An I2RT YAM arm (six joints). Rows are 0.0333 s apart.
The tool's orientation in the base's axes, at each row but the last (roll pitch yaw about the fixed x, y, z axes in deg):
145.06, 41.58, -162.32
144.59, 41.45, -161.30
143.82, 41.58, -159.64
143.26, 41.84, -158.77
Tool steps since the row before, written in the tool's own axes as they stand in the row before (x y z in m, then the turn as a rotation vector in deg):
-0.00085, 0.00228, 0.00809, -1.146, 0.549, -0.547
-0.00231, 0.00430, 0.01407, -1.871, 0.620, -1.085
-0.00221, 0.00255, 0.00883, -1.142, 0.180, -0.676
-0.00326, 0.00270, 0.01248, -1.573, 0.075, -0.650
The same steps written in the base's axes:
0.00200, 0.00746, -0.00342, 0.293, 0.237, 1.331
0.00353, 0.01350, -0.00520, 0.588, 0.069, 2.171
0.00252, 0.00869, -0.00274, 0.484, -0.091, 1.246
0.00399, 0.01188, -0.00407, 0.860, -0.019, 1.471

